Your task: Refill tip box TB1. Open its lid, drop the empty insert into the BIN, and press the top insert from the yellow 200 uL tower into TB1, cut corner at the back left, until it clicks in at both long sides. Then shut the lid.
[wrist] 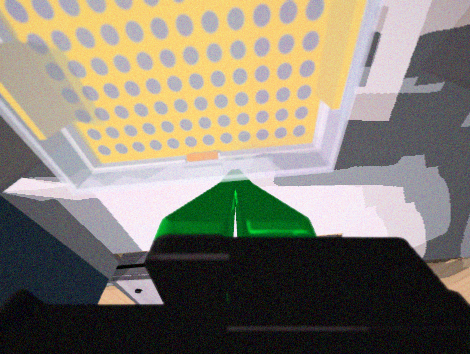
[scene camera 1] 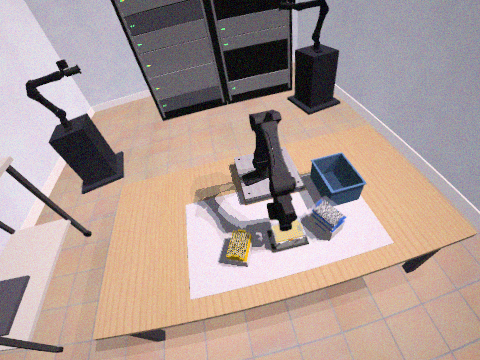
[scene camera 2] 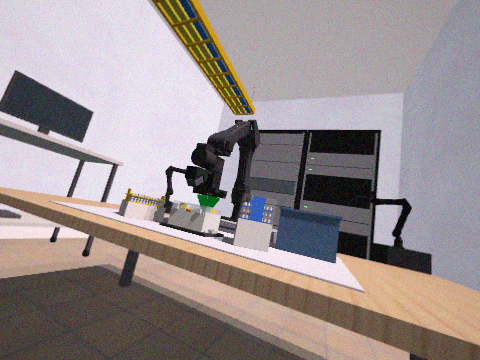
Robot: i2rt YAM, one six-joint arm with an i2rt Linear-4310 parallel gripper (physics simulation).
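Tip box TB1 (scene camera 1: 289, 242) (scene camera 2: 192, 220) stands in a dark holder at the middle of the white mat. Its clear lid (wrist: 349, 100) looks shut, over a yellow insert (wrist: 185, 82) with rows of holes; an orange mark shows on the side facing the arm. My gripper (scene camera 2: 208, 205) (wrist: 235, 177) is shut and empty, its green fingertips together. They point down at the arm-side edge of the lid and overlap it in the wrist view; whether they touch is unclear. The yellow tower (scene camera 1: 239, 245) (scene camera 2: 140, 210) stands to the left. The blue BIN (scene camera 1: 340, 194) (scene camera 2: 309, 235) stands at the back right.
A blue-topped tower (scene camera 1: 328, 215) (scene camera 2: 253, 235) stands between TB1 and the BIN, close to the arm's right side. The arm's base plate (scene camera 1: 296, 180) lies behind the white mat (scene camera 1: 215, 280). Two other arms on black pedestals stand beyond the table.
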